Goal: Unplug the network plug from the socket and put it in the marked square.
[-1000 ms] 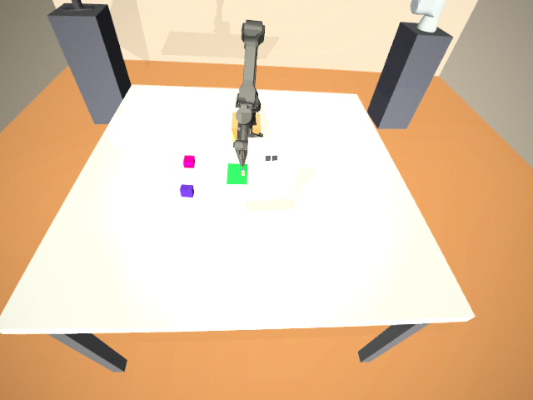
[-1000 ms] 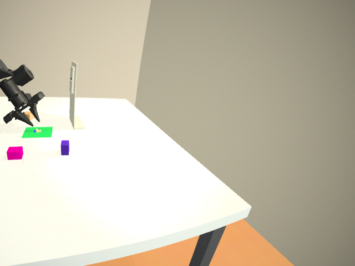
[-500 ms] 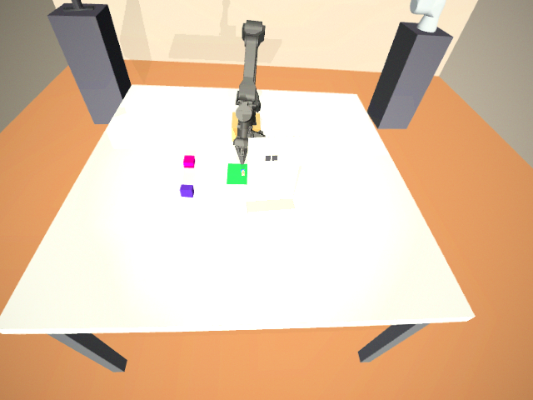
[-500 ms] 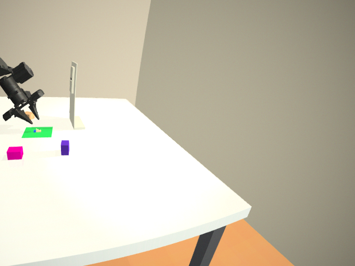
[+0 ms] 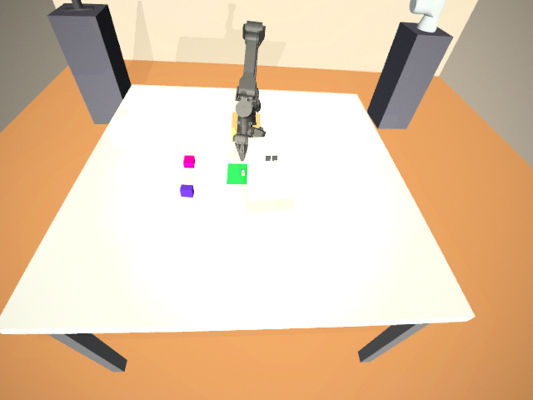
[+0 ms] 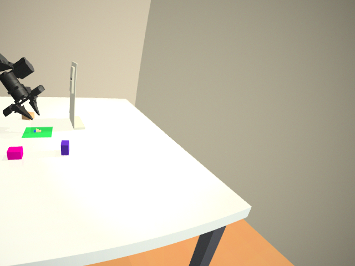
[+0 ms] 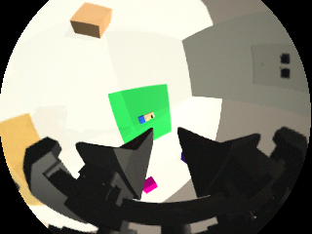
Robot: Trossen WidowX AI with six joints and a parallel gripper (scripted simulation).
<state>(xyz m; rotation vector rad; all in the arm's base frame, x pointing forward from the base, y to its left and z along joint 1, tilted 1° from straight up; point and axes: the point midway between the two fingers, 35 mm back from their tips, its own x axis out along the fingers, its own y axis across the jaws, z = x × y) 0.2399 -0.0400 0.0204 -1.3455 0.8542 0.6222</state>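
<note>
Right now my gripper tip is 60 mm above the network plug. The rest, counted from my gripper tip: green marked square 60 mm below; then upright panel 170 mm ahead, 90 mm to the left, 70 mm above.
</note>
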